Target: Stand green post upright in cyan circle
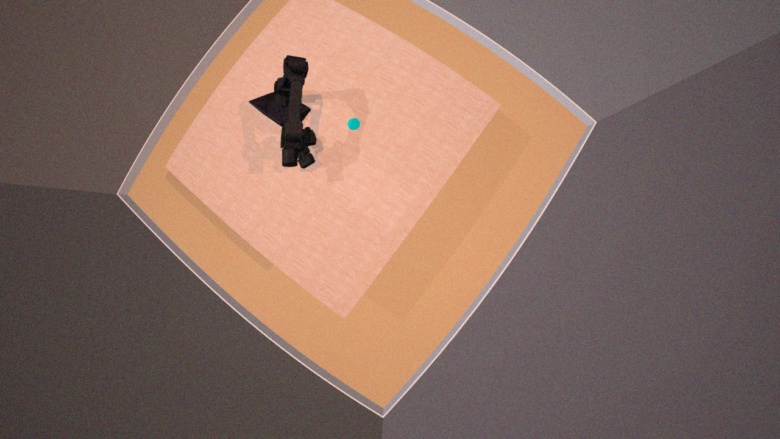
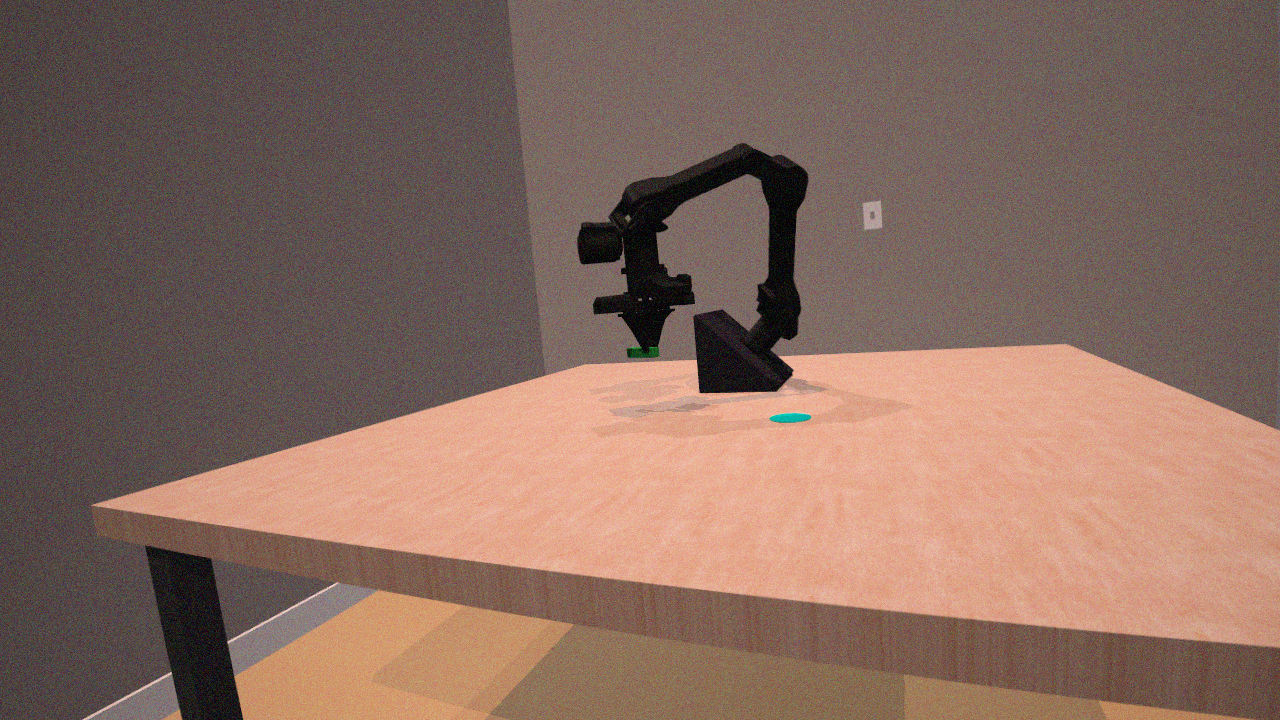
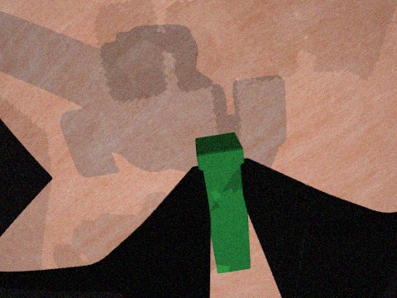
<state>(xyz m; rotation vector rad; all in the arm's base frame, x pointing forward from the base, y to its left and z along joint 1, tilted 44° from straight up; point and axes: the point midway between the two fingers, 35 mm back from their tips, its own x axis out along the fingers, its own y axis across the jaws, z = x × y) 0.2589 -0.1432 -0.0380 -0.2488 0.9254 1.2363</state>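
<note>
Now: the cyan circle 8 cm ahead of my gripper tip, 24 cm to the left of it and 10 cm below it. Also, from my gripper tip: green post: 1 cm behind, 2 cm to the right.
</note>
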